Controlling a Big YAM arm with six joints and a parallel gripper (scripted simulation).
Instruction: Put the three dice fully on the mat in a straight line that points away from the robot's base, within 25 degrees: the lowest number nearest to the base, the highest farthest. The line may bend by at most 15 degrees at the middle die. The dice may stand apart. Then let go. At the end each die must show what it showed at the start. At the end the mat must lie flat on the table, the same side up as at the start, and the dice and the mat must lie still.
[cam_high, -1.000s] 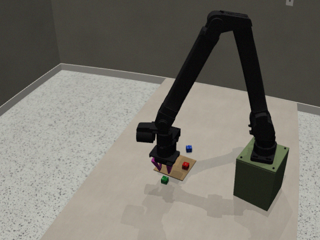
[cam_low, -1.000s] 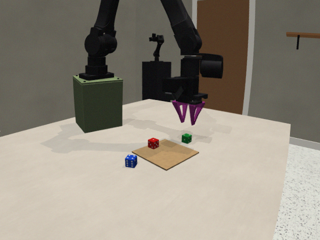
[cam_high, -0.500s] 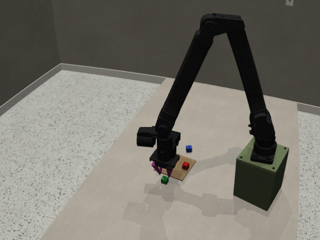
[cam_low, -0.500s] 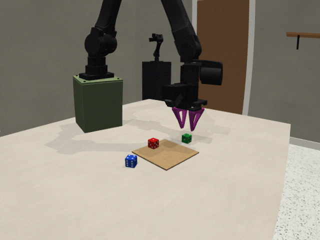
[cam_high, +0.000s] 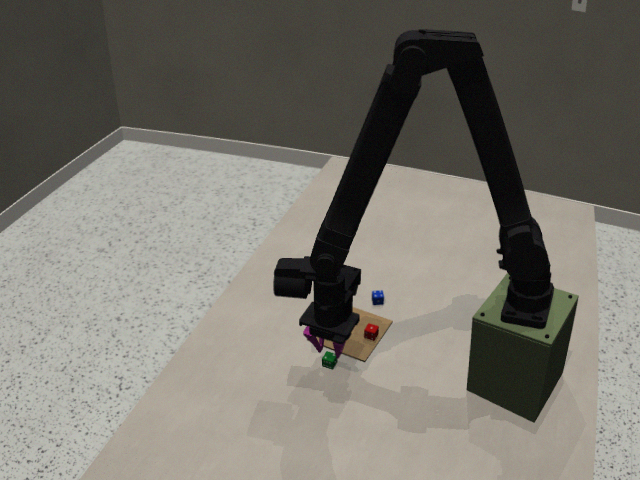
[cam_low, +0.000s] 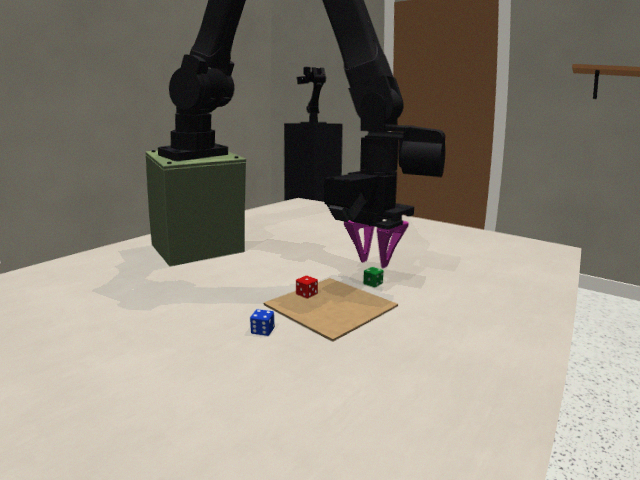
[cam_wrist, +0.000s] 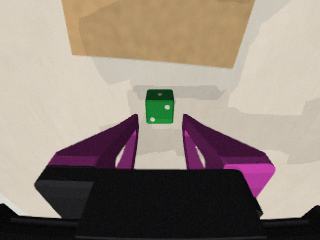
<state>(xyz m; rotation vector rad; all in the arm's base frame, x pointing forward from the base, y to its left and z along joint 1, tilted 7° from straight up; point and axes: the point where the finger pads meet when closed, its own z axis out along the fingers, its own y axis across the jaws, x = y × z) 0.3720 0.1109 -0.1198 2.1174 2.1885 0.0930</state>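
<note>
My hand is 30 mm above the green die. Round my hand: blue die: 230 mm to the right, 30 mm below, 10 mm behind; tan mat: 110 mm to the right, 40 mm below; red die: 110 mm to the right, 50 mm behind, 30 mm below.
</note>
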